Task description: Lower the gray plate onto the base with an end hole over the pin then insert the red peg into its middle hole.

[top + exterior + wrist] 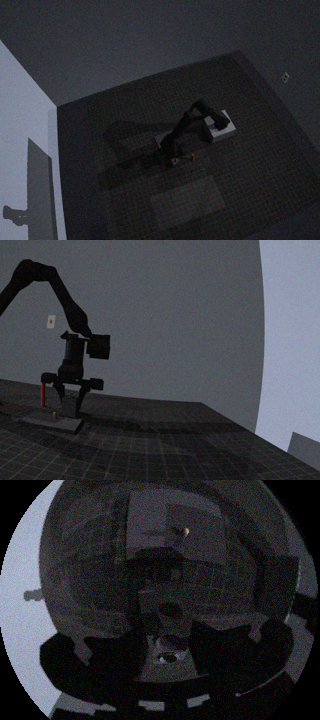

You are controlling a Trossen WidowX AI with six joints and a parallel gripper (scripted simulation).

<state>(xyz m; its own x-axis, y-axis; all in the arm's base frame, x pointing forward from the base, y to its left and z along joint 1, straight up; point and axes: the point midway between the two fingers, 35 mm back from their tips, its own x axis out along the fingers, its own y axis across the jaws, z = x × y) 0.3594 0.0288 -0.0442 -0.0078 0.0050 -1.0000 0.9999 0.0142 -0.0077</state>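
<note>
The red peg lies 11 cm behind my gripper tip, 6 cm to the left of it and 3 cm above it. From my gripper tip the other things lie so: gray plate: 3 cm above.
</note>
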